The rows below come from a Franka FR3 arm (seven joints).
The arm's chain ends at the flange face. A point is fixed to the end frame.
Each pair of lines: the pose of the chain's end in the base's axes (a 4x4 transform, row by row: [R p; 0 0 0 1], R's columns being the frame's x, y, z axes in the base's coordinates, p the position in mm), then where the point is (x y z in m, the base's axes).
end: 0.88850 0.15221 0.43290 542.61; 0.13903 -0.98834 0.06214 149.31; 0.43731 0.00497 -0.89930 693.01; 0 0 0 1
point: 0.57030 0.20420 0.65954
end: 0.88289 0.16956 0.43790 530.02; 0.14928 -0.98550 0.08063 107.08; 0.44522 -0.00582 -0.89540 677.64; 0 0 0 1
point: 0.55697 0.16285 0.64503
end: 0.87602 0.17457 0.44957 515.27; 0.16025 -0.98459 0.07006 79.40; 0.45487 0.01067 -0.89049 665.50; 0 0 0 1
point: 0.54238 0.13483 0.63245
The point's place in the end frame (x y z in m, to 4 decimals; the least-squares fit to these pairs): 0.0176 -0.0502 0.0455
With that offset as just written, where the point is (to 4 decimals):
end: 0.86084 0.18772 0.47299 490.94; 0.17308 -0.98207 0.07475 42.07; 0.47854 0.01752 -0.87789 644.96; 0 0 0 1
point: 0.5182 0.0978 0.6126
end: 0.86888 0.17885 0.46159 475.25; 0.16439 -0.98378 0.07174 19.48; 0.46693 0.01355 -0.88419 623.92; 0 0 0 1
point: 0.5026 0.0750 0.5912
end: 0.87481 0.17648 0.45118 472.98; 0.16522 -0.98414 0.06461 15.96; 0.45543 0.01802 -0.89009 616.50; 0 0 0 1
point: 0.5000 0.0712 0.5831
